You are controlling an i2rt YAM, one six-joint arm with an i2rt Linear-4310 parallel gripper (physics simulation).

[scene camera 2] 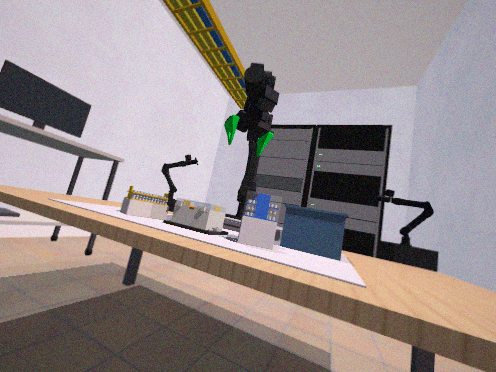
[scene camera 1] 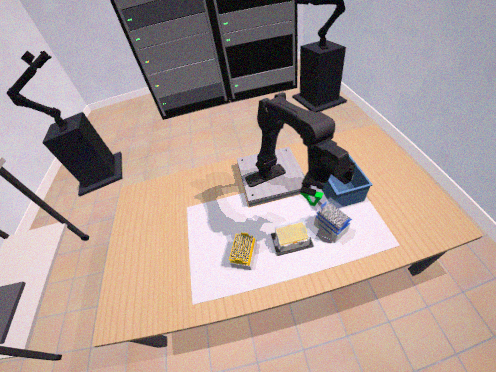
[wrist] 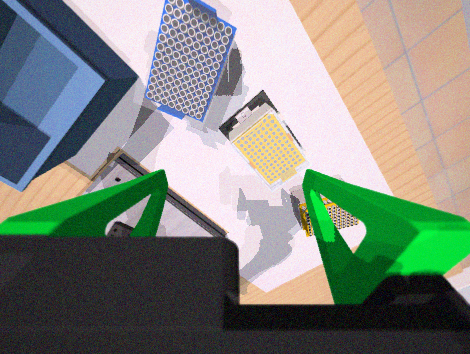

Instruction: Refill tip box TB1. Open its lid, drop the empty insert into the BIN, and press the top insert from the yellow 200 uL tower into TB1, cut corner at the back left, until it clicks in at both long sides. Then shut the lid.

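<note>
My gripper is open and empty, high above the table, with green fingers spread wide. Tip box TB1 stands on a dark base in the middle of the mat. Its clear lid looks shut, and a yellow insert shows through it. The yellow 200 uL tower stands left of TB1 in the first scene view; a finger partly hides it in the wrist view. The blue BIN stands at the right; part of its inside shows.
A blue tip tower stands between TB1 and the BIN. The arm's grey base plate lies behind the white mat. The wooden table ends in front of the mat.
</note>
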